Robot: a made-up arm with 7 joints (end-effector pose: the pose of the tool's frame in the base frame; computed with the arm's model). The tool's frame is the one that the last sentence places. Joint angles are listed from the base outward.
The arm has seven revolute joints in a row. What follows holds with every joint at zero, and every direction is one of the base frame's.
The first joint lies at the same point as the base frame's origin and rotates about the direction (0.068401, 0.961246, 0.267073).
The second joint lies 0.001 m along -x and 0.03 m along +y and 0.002 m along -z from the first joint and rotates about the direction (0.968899, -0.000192, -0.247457).
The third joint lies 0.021 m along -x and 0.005 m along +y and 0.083 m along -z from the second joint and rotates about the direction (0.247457, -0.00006, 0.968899).
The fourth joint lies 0.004 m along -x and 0.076 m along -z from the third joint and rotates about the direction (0.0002, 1, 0.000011).
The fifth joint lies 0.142 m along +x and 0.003 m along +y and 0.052 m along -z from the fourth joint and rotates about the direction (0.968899, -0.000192, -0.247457).
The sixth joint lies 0.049 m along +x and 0.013 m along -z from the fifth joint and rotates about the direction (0.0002, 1, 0.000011).
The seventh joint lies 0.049 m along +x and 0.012 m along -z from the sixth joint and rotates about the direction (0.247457, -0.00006, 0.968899).
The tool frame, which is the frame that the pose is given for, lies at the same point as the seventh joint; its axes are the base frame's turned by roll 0, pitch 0.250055 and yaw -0.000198 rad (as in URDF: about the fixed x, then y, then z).
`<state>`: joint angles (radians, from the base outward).
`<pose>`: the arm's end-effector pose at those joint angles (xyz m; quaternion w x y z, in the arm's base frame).
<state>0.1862 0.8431 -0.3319 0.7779 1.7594 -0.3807 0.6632</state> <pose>0.0185 0.2512 -0.3218 0.3784 0.7572 0.0507 -0.5300</pose>
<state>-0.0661 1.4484 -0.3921 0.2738 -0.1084 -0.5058 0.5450</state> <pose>0.2148 0.2312 -0.1573 0.8126 0.5787 -0.0540 -0.0427</pose>
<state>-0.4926 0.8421 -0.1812 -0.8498 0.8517 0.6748 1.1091</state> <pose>0.2010 0.0022 0.0372 0.5238 0.3561 -0.5750 0.5179</pose>
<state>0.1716 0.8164 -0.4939 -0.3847 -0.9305 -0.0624 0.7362</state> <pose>0.1505 0.0217 -0.2150 0.9531 -0.0728 0.2728 0.1087</pose>
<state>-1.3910 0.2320 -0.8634 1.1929 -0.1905 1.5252 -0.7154</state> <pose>0.3535 0.0043 -0.1478 0.6174 0.1891 0.7586 -0.0870</pose>
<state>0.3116 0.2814 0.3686 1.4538 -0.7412 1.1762 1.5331</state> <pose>-0.2054 0.1082 -0.3208 0.1977 -0.2572 -0.9004 -0.2900</pose>
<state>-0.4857 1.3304 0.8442 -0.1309 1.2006 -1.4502 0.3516</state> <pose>0.1753 0.1688 0.1386 0.1226 0.8628 -0.4622 -0.1641</pose>
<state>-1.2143 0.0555 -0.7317 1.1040 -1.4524 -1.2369 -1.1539</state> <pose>0.3487 -0.0695 -0.1310 0.7446 -0.1156 -0.4708 -0.4588</pose>
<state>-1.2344 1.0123 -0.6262 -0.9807 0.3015 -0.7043 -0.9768</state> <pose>0.0766 -0.0849 0.0518 0.0378 -0.6787 0.5583 0.4756</pose>
